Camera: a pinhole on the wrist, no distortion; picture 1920 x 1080 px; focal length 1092.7 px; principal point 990.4 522.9 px. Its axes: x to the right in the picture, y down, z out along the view. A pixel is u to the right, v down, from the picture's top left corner.
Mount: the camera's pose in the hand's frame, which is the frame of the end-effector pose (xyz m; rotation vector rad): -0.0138 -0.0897 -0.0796 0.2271 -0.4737 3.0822
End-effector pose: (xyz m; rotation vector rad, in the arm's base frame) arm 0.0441 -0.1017 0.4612 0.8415 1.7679 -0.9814
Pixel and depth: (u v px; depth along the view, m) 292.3 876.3 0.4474
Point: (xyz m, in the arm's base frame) -0.2776 -0.4505 0.1828
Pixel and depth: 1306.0 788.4 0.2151
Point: -0.0695 -0.3028 0.5269
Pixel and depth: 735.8 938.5 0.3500
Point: -0.1923 -0.4082 0.3884
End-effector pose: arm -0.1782 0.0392 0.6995 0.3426 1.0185 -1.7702
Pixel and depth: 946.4 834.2 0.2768
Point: -0.3738 -0.0717 0.8904
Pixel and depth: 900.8 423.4 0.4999
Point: -0.3032 -0.3059 0.9700
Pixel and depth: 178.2 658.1 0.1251
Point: -0.3385 -0.0192 0.7180
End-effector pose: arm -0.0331 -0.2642 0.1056 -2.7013 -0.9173 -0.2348
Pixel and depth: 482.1 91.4 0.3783
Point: 0.1213 -0.0018 -0.1103
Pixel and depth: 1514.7 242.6 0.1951
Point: -0.1475 -0.1899 -0.0179
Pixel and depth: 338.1 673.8 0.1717
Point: -0.0425 -0.0582 0.1089
